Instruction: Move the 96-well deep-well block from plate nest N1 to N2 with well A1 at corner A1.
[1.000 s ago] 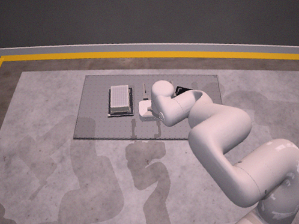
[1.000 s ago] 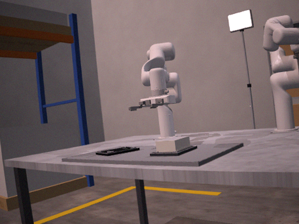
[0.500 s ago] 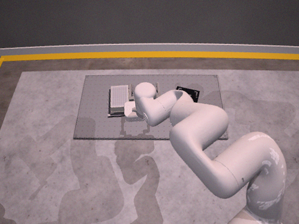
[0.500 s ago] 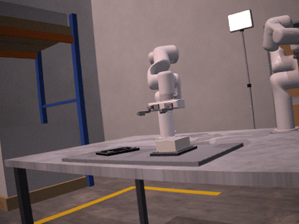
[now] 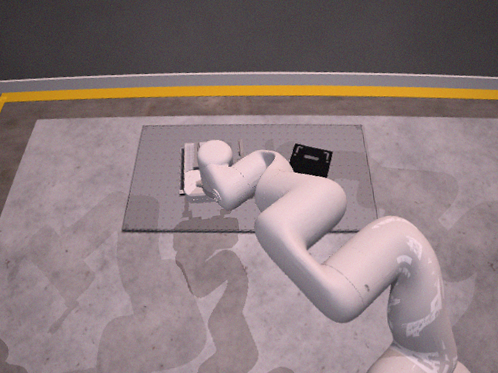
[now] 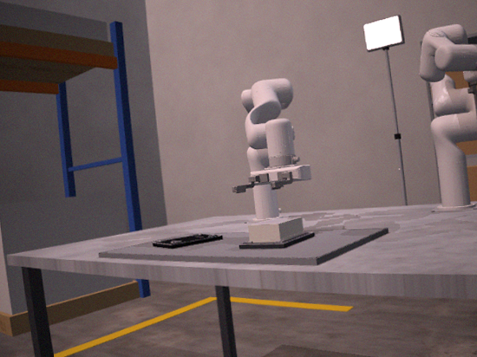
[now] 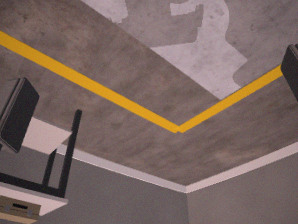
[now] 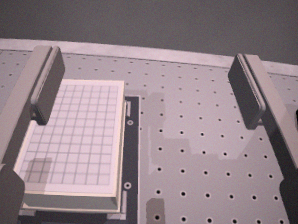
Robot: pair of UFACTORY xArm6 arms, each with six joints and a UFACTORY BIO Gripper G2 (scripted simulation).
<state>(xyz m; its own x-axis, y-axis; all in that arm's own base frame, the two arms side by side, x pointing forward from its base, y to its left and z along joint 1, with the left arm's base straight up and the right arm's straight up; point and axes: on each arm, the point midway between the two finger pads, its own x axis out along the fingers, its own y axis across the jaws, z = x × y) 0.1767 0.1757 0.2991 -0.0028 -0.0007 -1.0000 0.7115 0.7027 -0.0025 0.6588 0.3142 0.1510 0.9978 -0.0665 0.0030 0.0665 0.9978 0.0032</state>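
The deep-well block is 30 mm ahead of my right hand, 60 mm to the left of it and 110 mm below it. From my right hand the other things lie so: grey perforated board: 10 mm ahead, 80 mm to the right, 140 mm below; black plate nest: 10 mm ahead, 250 mm to the right, 130 mm below.
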